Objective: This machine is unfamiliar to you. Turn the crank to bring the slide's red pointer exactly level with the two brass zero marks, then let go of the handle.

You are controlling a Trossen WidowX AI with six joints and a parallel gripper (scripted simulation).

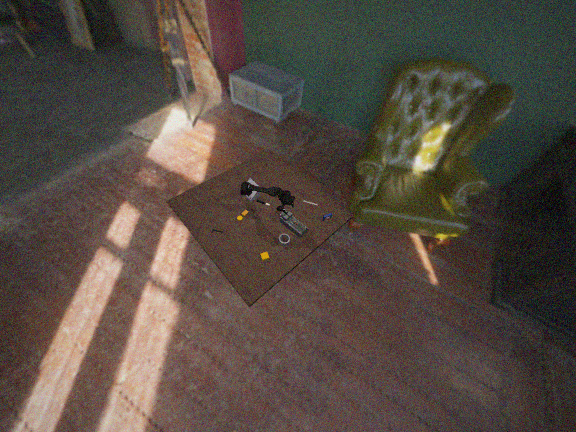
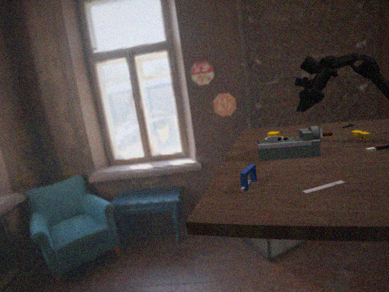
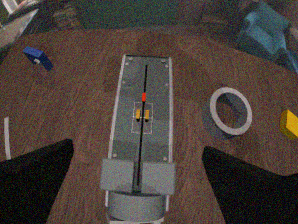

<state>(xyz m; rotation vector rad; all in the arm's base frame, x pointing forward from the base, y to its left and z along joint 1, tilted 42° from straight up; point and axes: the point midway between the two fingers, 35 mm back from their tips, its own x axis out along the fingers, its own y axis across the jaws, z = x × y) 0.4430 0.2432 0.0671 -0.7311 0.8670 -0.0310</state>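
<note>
Right now the crank handle is 11 cm behind my gripper tip, 5 cm to the right of it and 12 cm below it. From my gripper tip the other things lie so: blue u-shaped piece: 16 cm ahead, 36 cm to the left, 16 cm below; then white strip: 8 cm behind, 34 cm to the left, 20 cm below; then red pointer: 9 cm ahead, 2 cm to the left, 11 cm below.
</note>
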